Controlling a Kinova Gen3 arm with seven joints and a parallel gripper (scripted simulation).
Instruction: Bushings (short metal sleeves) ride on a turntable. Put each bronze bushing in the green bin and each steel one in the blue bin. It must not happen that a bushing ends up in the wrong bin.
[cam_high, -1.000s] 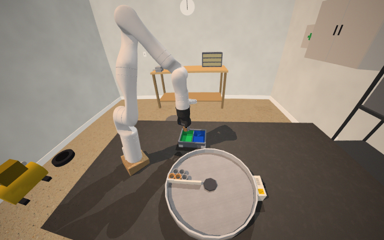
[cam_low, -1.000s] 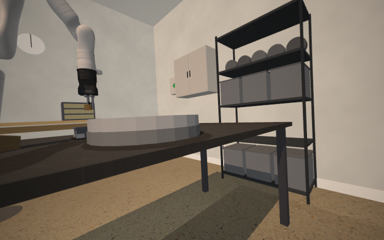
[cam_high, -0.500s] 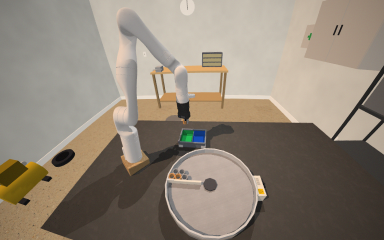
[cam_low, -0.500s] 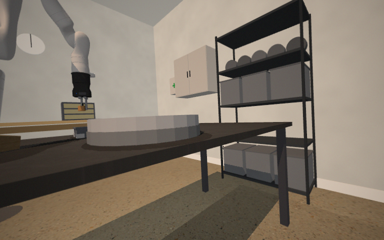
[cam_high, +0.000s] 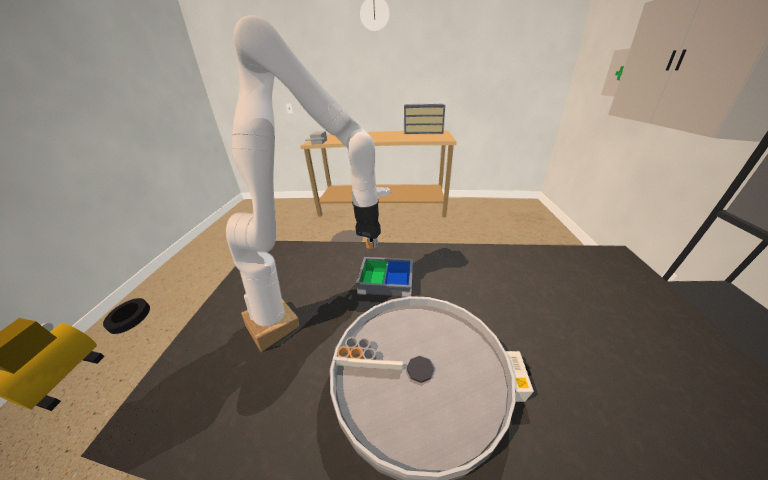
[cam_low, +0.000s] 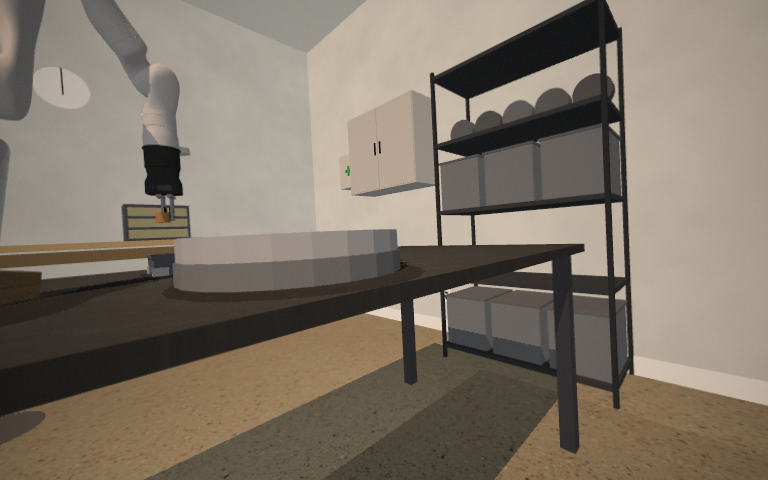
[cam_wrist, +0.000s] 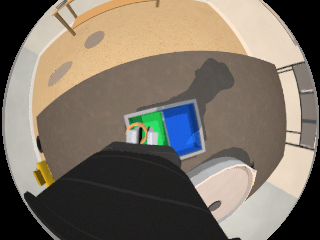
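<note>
My gripper is now 130 mm above the green bin, 40 mm short of it and 30 mm to the left of it. Also, from my hand: turntable (390 mm to the right, 150 mm ahead, 100 mm below).
</note>
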